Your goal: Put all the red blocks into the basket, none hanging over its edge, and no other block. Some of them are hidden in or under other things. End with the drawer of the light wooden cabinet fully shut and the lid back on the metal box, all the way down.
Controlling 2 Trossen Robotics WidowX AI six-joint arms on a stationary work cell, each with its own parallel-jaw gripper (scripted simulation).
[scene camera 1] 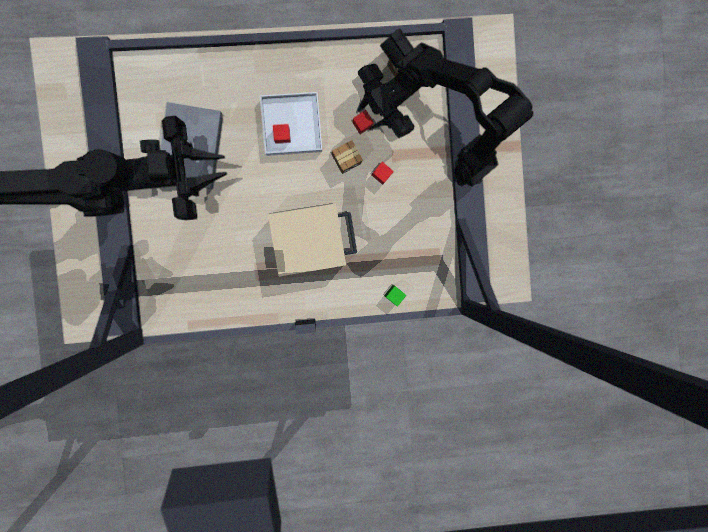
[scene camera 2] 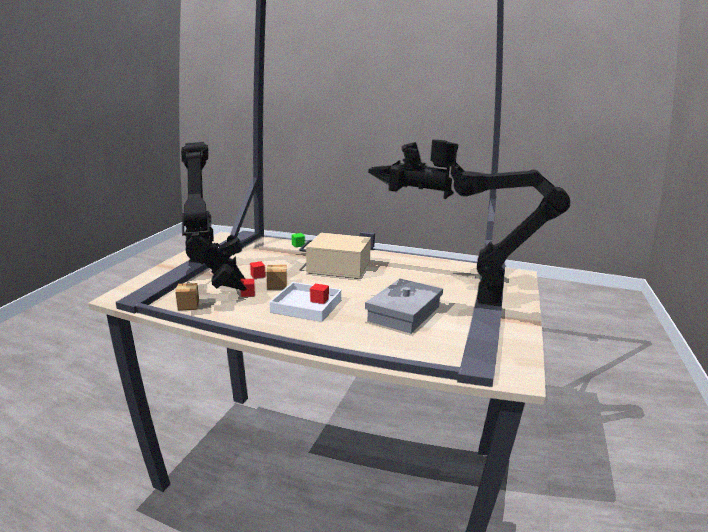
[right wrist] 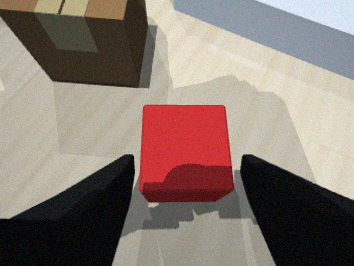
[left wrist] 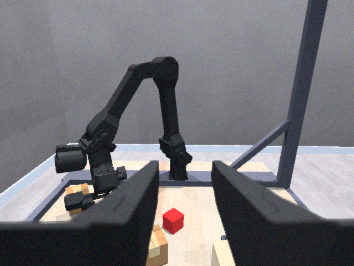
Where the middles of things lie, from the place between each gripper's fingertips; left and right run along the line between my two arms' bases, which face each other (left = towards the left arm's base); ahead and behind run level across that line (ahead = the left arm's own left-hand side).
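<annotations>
The light wooden cabinet [scene camera 1: 309, 239] is 30 cm below my left hand, 17 cm to the right of it and 15 cm behind it. You'd find the metal box [scene camera 2: 388, 321] 11 cm ahead of my left hand, 10 cm to the left and 32 cm below, and the white basket [scene camera 1: 300, 111] 15 cm ahead of that same hand, 15 cm to the right and 33 cm below. The grey metal lid [scene camera 1: 203, 125] is 10 cm to the left of my left hand, 11 cm ahead of it and 29 cm below it.
From my right hand [scene camera 1: 364, 120], the lid is 460 mm to the left and 50 mm behind. The cabinet is 10 mm below my right hand, 190 mm to the left of it and 300 mm behind it, and the box is 460 mm to the left of that hand, 50 mm behind it and 20 mm below it. As for the basket, my right hand is 10 mm past it, 40 mm above it and 210 mm to the right of it.
</annotations>
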